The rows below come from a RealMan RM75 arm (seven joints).
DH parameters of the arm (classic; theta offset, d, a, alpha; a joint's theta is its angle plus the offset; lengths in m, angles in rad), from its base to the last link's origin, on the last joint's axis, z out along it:
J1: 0 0.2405 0 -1.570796
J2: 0 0 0 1.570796
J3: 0 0.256 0 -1.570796
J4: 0 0 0 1.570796
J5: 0 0.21 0 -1.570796
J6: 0 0 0 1.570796
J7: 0 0.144 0 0
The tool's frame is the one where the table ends.
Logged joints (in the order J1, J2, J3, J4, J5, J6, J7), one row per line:
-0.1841 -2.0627 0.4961 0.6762 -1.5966 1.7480 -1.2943
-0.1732 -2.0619 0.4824 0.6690 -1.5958 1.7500 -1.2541
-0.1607 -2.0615 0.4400 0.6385 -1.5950 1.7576 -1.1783
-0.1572 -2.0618 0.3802 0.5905 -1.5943 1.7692 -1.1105
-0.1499 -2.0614 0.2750 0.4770 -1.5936 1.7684 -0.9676
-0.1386 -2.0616 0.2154 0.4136 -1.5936 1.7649 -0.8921
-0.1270 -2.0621 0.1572 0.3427 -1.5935 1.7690 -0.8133
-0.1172 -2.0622 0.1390 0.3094 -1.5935 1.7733 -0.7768
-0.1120 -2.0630 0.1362 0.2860 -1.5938 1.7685 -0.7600
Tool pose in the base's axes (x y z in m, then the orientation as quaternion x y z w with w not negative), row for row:
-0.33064 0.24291 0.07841 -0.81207 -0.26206 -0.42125 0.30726
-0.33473 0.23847 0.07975 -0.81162 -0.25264 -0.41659 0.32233
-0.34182 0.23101 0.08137 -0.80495 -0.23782 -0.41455 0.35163
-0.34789 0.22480 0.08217 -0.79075 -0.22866 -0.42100 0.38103
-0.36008 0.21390 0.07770 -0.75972 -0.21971 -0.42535 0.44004
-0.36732 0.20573 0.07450 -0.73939 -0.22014 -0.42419 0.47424
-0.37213 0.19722 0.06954 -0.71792 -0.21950 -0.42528 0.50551
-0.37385 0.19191 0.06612 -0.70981 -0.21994 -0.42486 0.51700
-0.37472 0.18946 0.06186 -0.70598 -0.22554 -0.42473 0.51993
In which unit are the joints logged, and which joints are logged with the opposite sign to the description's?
The joints are logged in radians. Opposite sign: J5.
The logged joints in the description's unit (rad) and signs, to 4 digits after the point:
-0.1841 -2.0627 0.4961 0.6762 1.5966 1.7480 -1.2943
-0.1732 -2.0619 0.4824 0.6690 1.5958 1.7500 -1.2541
-0.1607 -2.0615 0.4400 0.6385 1.5950 1.7576 -1.1783
-0.1572 -2.0618 0.3802 0.5905 1.5943 1.7692 -1.1105
-0.1499 -2.0614 0.2750 0.4770 1.5936 1.7684 -0.9676
-0.1386 -2.0616 0.2154 0.4136 1.5936 1.7649 -0.8921
-0.1270 -2.0621 0.1572 0.3427 1.5935 1.7690 -0.8133
-0.1172 -2.0622 0.1390 0.3094 1.5935 1.7733 -0.7768
-0.1120 -2.0630 0.1362 0.2860 1.5938 1.7685 -0.7600

